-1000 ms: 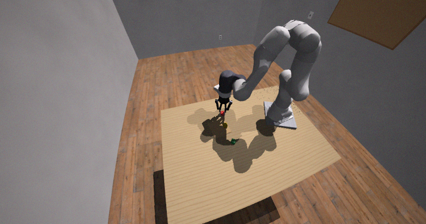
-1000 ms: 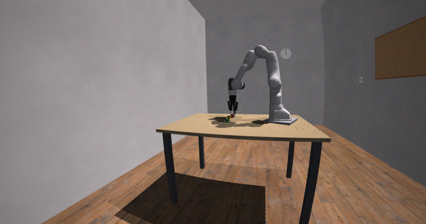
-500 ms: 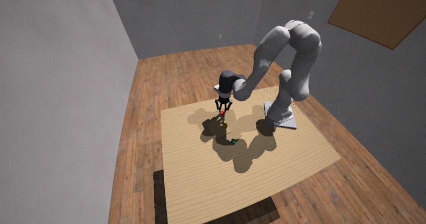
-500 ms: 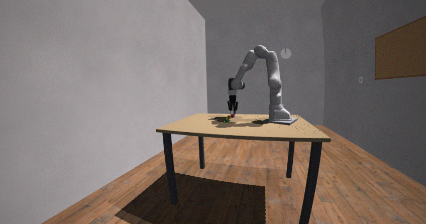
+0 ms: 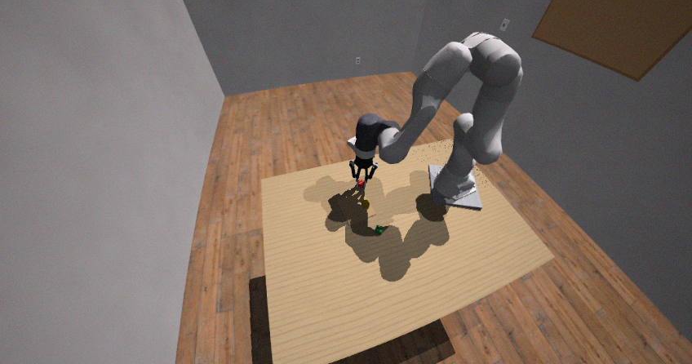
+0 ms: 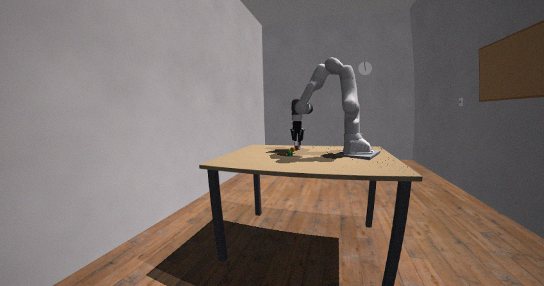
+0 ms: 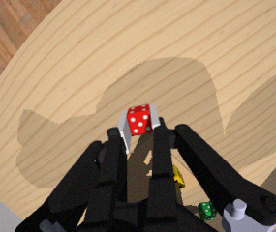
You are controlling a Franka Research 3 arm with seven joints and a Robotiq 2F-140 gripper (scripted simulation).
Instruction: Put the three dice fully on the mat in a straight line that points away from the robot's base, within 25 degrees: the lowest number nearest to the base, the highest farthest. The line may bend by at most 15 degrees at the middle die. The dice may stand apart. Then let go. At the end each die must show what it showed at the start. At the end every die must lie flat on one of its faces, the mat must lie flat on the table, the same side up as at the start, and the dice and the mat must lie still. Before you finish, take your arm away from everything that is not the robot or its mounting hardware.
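Right now the tan mat is 120 mm to the left of my hand, 50 mm ahead of it and 40 mm below it. The rest, counted from my hand: yellow die: 120 mm to the left, 20 mm below, 10 mm ahead; green die: 260 mm to the left, 20 mm below, 20 mm behind; red die: 20 mm below.
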